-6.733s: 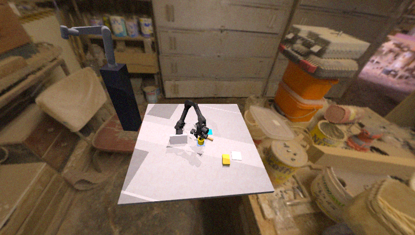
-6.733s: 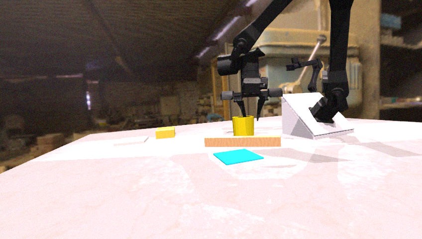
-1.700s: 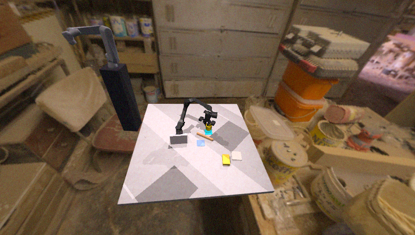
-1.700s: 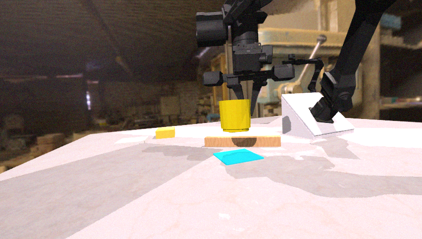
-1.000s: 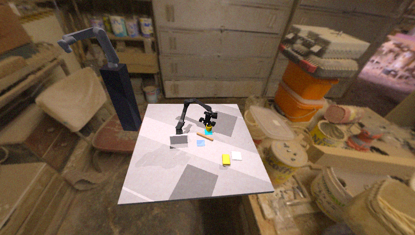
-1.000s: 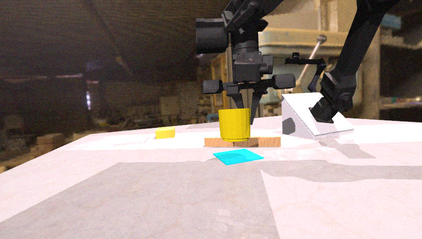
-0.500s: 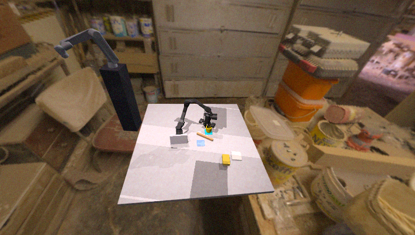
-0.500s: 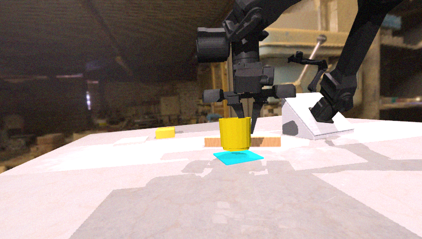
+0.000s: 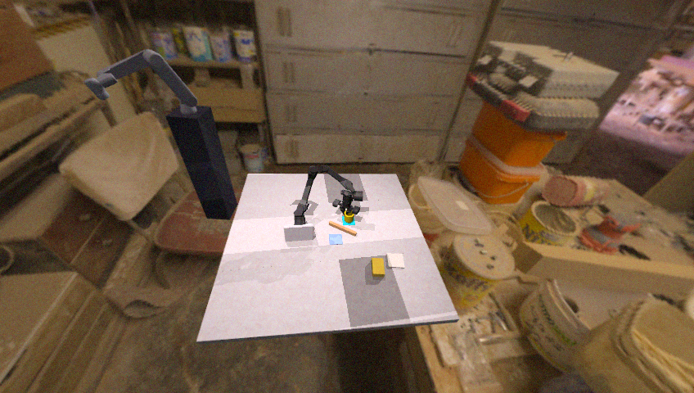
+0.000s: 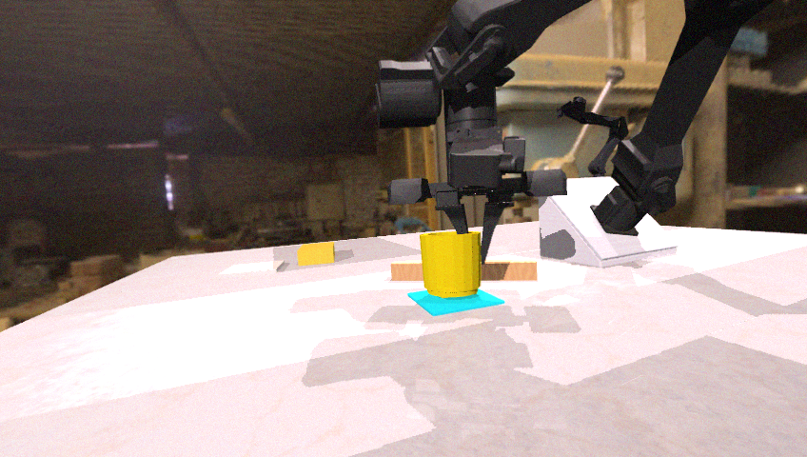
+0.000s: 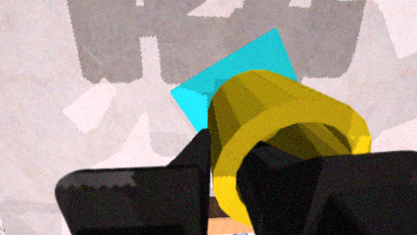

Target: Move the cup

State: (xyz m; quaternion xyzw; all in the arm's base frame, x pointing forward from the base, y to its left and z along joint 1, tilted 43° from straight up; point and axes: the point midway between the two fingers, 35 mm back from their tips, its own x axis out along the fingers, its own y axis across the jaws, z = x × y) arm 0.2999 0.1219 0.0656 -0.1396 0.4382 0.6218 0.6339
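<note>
Right now the yellow cup is 2 cm ahead of my gripper tip and 1 cm to the right of it. Also, from my gripper tip: blue pad: 6 cm behind, 19 cm to the right, 5 cm below; wooden bar: 2 cm behind, 10 cm to the right, 4 cm below; cyan pad: 3 cm ahead, 1 cm to the right, 5 cm below.
</note>
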